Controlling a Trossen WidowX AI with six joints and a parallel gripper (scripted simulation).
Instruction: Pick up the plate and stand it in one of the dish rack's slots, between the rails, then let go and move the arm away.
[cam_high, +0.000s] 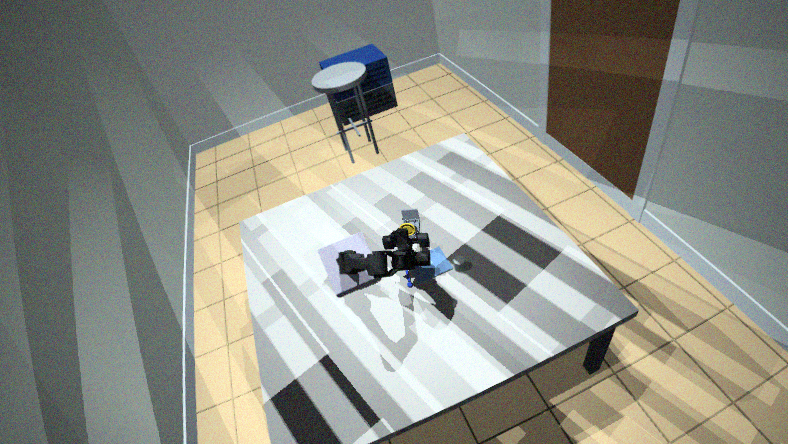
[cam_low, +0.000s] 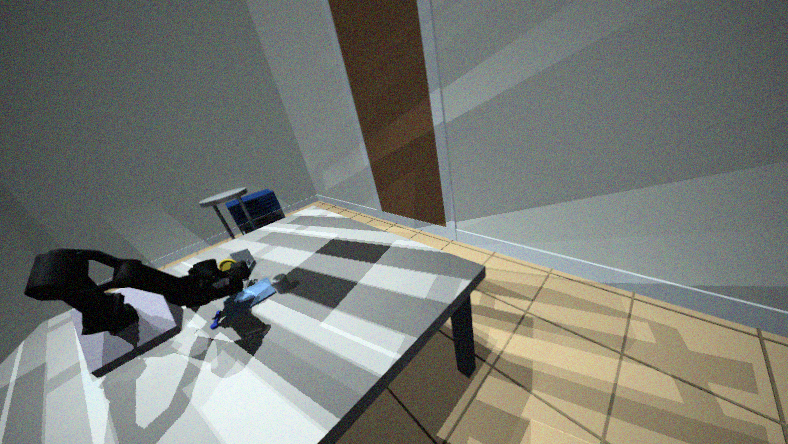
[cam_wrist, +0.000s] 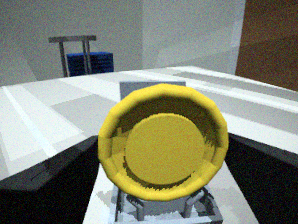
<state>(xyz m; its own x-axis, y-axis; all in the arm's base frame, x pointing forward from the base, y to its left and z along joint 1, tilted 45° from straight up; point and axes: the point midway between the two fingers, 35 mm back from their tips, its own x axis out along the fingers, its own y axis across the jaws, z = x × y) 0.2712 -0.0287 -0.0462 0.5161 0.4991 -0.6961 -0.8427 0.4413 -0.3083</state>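
The grey dish rack lies 40 mm below my gripper tip, 30 mm to the left of it and 20 mm ahead of it. Also, from my gripper tip: yellow plate 10 mm to the right; then light blue cloth 170 mm to the right, 70 mm below, 10 mm behind; then blue spoon 200 mm to the right, 110 mm behind, 60 mm below.
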